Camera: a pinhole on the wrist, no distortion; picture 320 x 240 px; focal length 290.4 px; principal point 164.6 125.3 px. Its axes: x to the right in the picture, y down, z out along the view. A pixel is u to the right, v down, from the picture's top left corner.
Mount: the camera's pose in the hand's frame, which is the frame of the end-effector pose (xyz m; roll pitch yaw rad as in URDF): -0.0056 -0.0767 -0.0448 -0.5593 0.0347 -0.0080
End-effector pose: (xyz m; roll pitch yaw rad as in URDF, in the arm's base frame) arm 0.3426 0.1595 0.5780 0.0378 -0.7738 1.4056
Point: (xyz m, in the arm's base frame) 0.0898 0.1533 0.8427
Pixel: 269.6 229.7
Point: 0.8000 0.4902 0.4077
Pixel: behind the camera
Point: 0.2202 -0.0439 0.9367
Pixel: 213.6 71.8
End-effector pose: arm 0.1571 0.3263 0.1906 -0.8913 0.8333 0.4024
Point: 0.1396 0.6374 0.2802
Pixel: 162.1 79.4
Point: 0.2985 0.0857 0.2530
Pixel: behind the camera
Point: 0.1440 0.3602 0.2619
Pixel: 41.5 119.6
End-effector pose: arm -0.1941 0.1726 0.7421 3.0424 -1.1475 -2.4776
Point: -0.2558 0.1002 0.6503
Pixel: 82.7 39.0
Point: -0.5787 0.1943 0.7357
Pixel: 232.3 175.7
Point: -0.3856 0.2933 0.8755
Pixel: outside the picture
